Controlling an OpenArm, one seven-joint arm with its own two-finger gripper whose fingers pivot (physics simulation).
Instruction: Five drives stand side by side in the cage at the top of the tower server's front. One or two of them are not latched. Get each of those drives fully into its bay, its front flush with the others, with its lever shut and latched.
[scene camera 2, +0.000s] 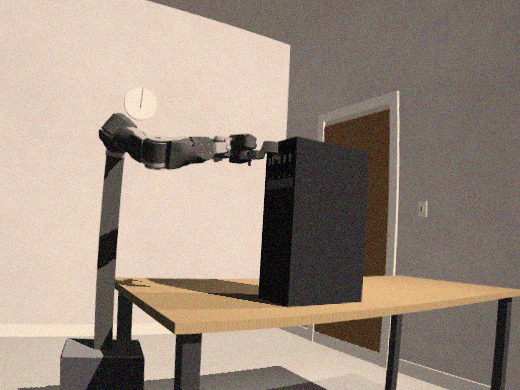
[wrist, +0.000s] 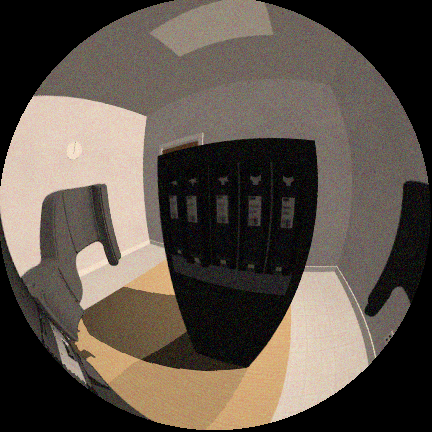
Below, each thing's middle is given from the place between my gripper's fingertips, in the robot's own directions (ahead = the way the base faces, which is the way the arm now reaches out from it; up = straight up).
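There is the black tower server (scene camera 2: 313, 236), and from my hand I find it 230 mm ahead, 70 mm to the left and 200 mm below.
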